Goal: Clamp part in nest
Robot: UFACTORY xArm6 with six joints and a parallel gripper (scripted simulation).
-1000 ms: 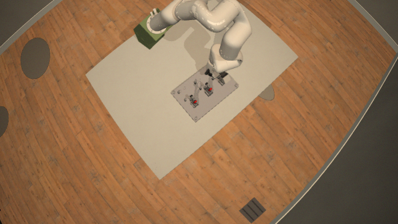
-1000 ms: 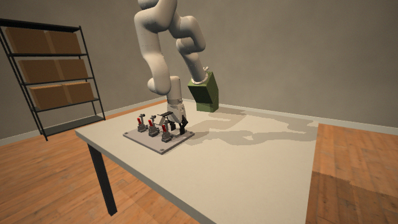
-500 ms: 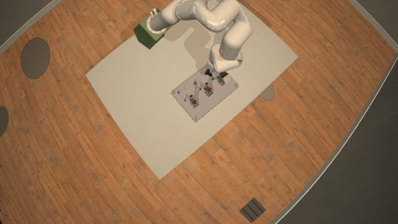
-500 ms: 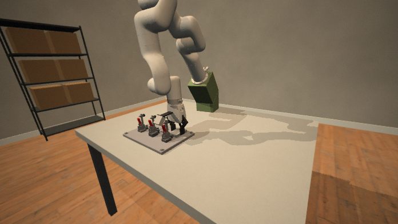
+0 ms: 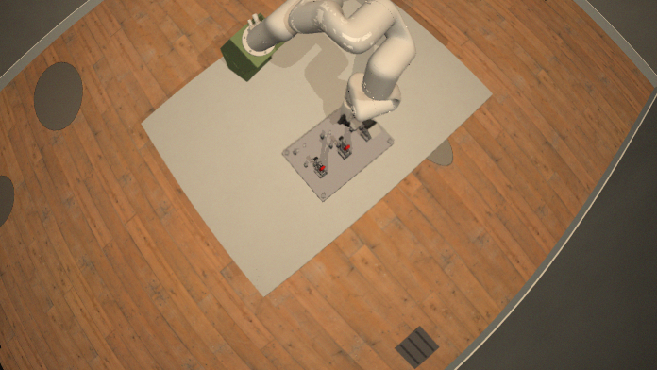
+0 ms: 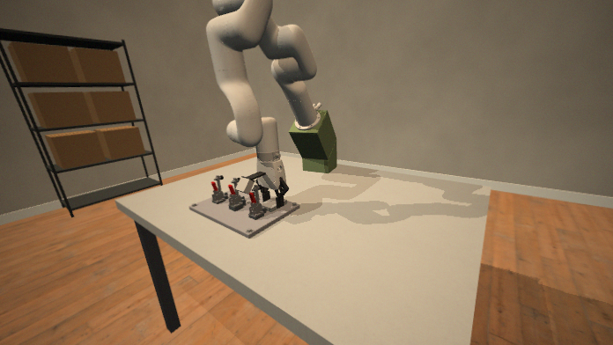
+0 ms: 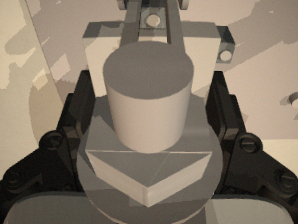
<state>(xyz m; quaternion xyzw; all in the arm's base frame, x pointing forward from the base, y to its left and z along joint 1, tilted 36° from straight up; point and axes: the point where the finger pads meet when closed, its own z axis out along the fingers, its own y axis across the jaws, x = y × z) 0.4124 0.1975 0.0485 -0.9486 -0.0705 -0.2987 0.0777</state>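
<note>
Now: hand 10 mm above the grey part. Also, from my hand: grey fixture plate (100 mm to the right, 70 mm ahead, 40 mm below).
</note>
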